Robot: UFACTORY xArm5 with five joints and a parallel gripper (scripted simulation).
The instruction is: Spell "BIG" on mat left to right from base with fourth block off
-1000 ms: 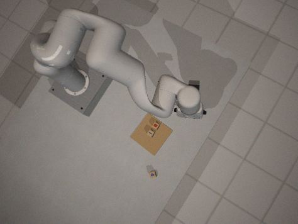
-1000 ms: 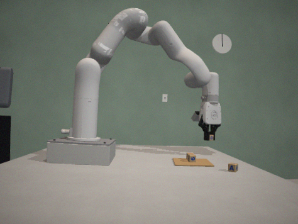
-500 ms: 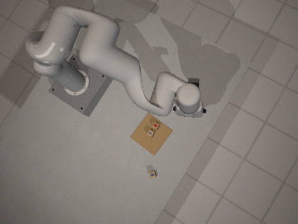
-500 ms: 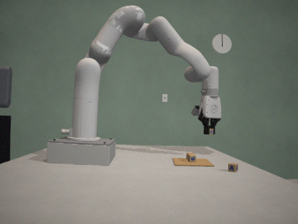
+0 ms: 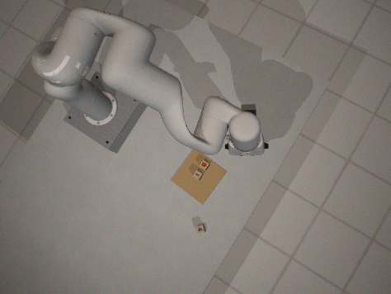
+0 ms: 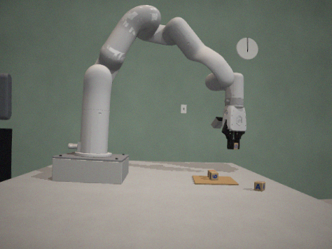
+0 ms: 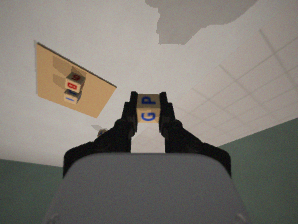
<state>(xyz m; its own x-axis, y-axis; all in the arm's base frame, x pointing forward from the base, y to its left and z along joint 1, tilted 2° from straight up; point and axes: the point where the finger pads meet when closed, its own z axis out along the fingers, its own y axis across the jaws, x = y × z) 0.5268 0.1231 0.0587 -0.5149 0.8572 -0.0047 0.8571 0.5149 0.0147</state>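
Now: the mat 140 mm to the right of my hand, 120 mm below it and 110 mm behind it.
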